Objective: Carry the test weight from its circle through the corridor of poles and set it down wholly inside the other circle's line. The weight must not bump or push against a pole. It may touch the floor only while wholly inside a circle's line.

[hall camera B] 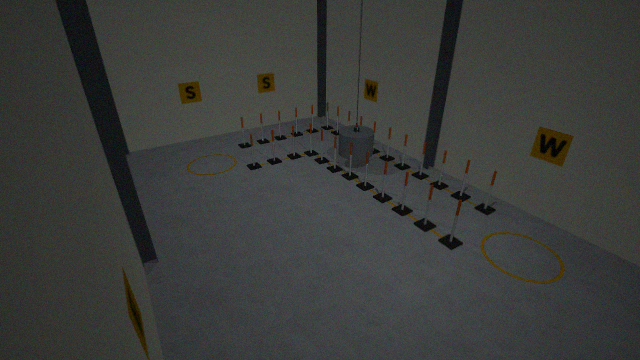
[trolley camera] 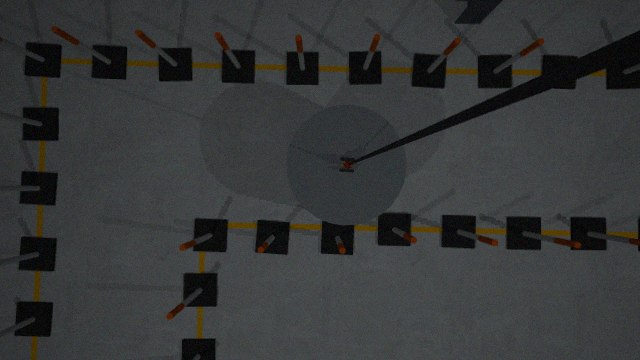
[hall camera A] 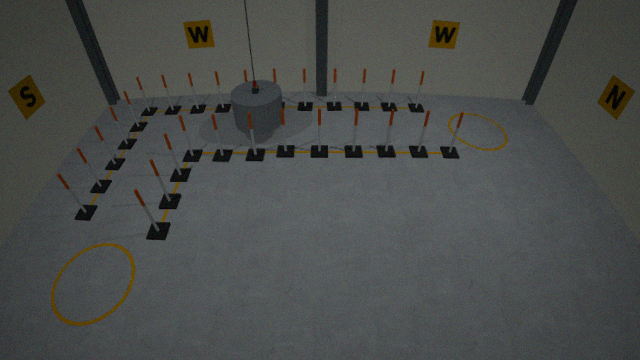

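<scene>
The grey round test weight [hall camera A: 257,112] [hall camera B: 356,145] [trolley camera: 345,192] hangs from my hook [hall camera A: 255,87] [hall camera B: 356,128] [trolley camera: 347,164], which is shut on it. It hangs above the floor in the long leg beside the W wall, a little north of the corner. In the trolley view it is nearer the inner row. Its edge overlaps an inner pole's base [trolley camera: 337,240]; whether weight and pole touch, I cannot tell. One circle [hall camera A: 80,324] [hall camera B: 212,175] lies at the short leg's south end, the other circle [hall camera A: 485,149] [hall camera B: 542,282] at the long leg's north end.
Outer poles [hall camera A: 305,106] [hall camera B: 420,175] [trolley camera: 302,68] line the W wall side. Three inner bases, the corner base [trolley camera: 210,235] and two beside it, sit off the yellow line [trolley camera: 425,229], away from the corridor. Their poles stand upright. Shadows lie around the weight.
</scene>
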